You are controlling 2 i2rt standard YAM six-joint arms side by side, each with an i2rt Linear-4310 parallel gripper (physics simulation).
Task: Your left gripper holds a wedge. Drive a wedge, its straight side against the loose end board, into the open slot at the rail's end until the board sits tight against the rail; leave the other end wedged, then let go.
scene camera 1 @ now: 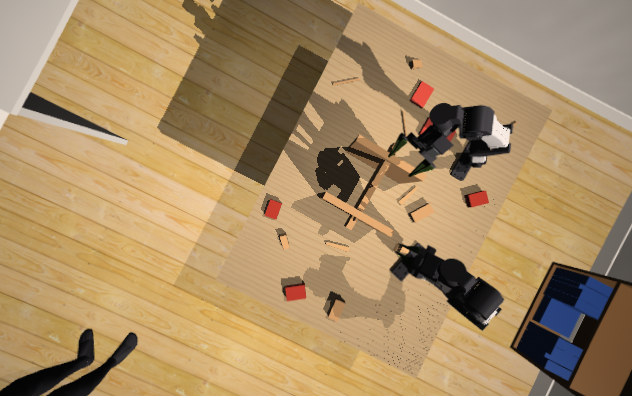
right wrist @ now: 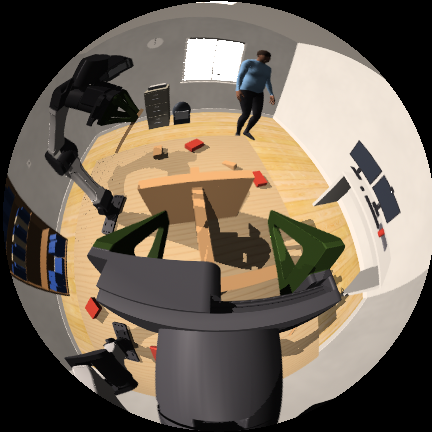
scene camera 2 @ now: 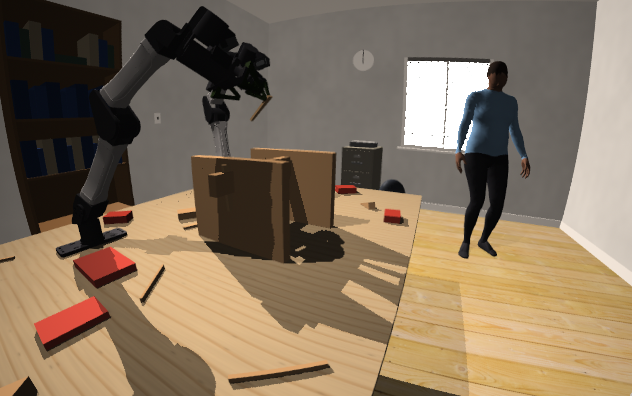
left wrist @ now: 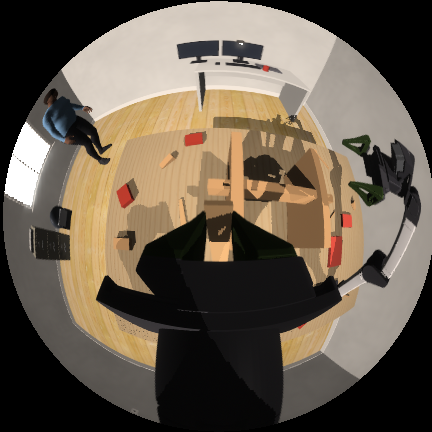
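Seen in the pictures: left gripper, fingertip midpoint: point(scene camera 1: 396, 247) point(right wrist: 137, 116) point(scene camera 2: 267, 99) point(left wrist: 218, 216); right gripper, fingertip midpoint: point(scene camera 1: 398, 166) point(right wrist: 217, 215) point(scene camera 2: 250, 94) point(left wrist: 345, 160); left arm's base, origin of the base link: point(right wrist: 112, 214); right arm's base, origin of the base link: point(scene camera 1: 465, 160) point(right wrist: 125, 342) point(scene camera 2: 93, 242).
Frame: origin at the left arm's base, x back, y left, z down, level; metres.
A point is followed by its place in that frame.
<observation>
My left gripper point(scene camera 1: 404, 251) @(y 0.033, x -0.272, z -0.410 m) point(left wrist: 218, 216) @(y 0.033, x -0.272, z -0.410 m) is shut on a wooden wedge point(scene camera 2: 261, 109) @(y 0.027, x -0.244, z -0.377 m) point(right wrist: 127, 133) @(y 0.016, x -0.250, z -0.383 m), held tilted in the air, clear of the frame. The loose end board point(scene camera 1: 359, 214) @(y 0.021, x -0.397, z -0.237 m) point(scene camera 2: 315, 185) @(y 0.032, x -0.502, z -0.133 m) point(left wrist: 237, 165) @(y 0.030, x -0.436, z -0.237 m) point(right wrist: 175, 199) @(y -0.006, x -0.342, z -0.163 m) stands upright. The rail point(scene camera 1: 371, 186) @(y -0.098, x -0.434, z -0.216 m) point(right wrist: 200, 220) @(y -0.089, x -0.423, z -0.216 m) runs from it to the other end board point(scene camera 1: 410, 170) @(y -0.246, x -0.367, z -0.237 m) point(scene camera 2: 245, 210) @(y -0.234, x -0.505, z -0.114 m). In the left wrist view, the rail's end point(left wrist: 215, 186) @(y 0.068, x -0.379, z -0.206 m) sticks out past the loose board, with a dark slot beside the board. Any gap between rail and board is unclear. My right gripper point(scene camera 1: 401, 165) @(y -0.167, x -0.445, z -0.398 m) point(right wrist: 217, 215) @(y -0.167, x -0.445, z -0.398 m) is open and empty above the other end board.
Red blocks point(scene camera 1: 272, 209) @(y 0.265, x -0.672, z -0.025 m) point(scene camera 1: 295, 291) @(y 0.477, x -0.326, z -0.027 m) point(scene camera 1: 422, 94) @(y -0.640, x -0.520, z -0.014 m) point(scene camera 1: 477, 198) @(y -0.453, x 0.024, z -0.027 m) lie around the frame. Loose wood pieces point(scene camera 1: 421, 212) @(y -0.215, x -0.132, z -0.025 m) point(scene camera 1: 336, 245) @(y 0.186, x -0.326, z -0.008 m) point(scene camera 1: 283, 240) @(y 0.339, x -0.534, z -0.020 m) point(scene camera 1: 335, 309) @(y 0.413, x -0.124, z -0.025 m) also lie on the table. A person point(scene camera 2: 492, 125) stands beyond the table.
</observation>
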